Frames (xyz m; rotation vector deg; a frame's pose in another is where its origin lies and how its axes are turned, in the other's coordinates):
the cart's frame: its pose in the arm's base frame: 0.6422 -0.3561 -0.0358 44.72 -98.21 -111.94
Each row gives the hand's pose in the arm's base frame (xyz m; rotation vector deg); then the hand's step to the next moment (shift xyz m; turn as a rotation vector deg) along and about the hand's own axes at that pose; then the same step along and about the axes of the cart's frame.
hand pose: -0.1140 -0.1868 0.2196 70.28 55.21 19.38
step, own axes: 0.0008 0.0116 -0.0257 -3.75 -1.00 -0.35
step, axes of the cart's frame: -0.0026 0.0071 0.0272 3.69 1.25 -0.19
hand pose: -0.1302 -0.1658 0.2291 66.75 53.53 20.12
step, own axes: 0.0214 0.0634 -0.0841 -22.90 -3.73 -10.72
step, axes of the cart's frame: -0.0355 0.0276 0.0976 22.88 8.37 7.74
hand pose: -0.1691 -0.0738 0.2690 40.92 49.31 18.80
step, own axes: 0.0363 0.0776 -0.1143 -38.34 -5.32 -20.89
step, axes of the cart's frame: -0.0292 -0.0331 0.1358 38.85 13.18 15.86
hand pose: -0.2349 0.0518 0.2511 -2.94 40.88 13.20
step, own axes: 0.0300 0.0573 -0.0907 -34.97 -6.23 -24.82
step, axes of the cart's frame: 0.0162 -0.0904 0.0631 39.90 8.14 14.81
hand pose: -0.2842 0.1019 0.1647 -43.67 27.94 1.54
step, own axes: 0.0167 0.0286 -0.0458 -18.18 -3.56 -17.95
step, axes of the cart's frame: 0.0225 -0.0514 -0.0071 24.99 1.99 6.09
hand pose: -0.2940 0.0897 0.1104 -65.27 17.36 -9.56
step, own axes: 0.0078 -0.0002 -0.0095 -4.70 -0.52 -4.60
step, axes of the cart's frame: 0.0041 -0.0032 -0.0111 6.37 0.14 1.69
